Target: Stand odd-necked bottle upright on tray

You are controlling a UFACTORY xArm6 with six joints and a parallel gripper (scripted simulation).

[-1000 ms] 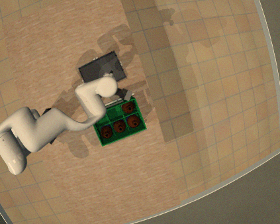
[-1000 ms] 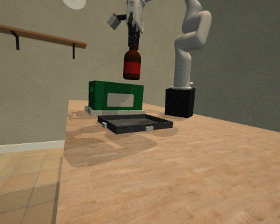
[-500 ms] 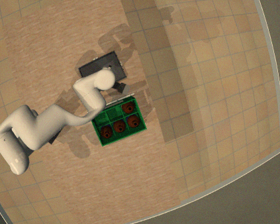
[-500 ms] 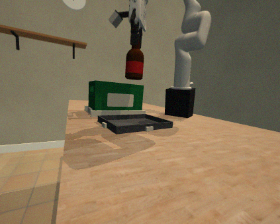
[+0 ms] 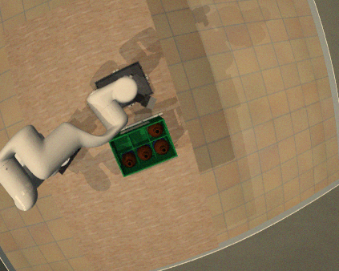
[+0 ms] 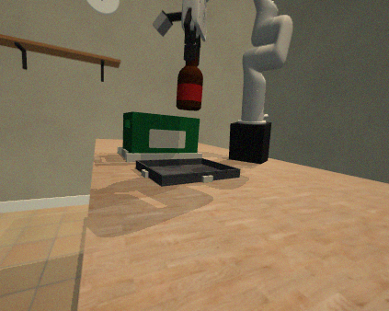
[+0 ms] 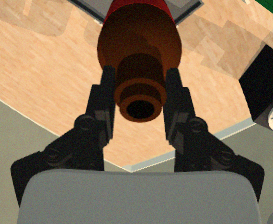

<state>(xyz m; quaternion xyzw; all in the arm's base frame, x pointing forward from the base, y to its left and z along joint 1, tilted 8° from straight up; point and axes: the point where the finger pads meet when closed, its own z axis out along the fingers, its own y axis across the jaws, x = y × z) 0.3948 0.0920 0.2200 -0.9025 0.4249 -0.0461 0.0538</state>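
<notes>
Right now the brown bottle is 70 mm below my hand. From my hand the other things lie so: tray: 20 mm to the left, 320 mm below; green crate: 40 mm behind, 270 mm to the right, 250 mm below.
</notes>
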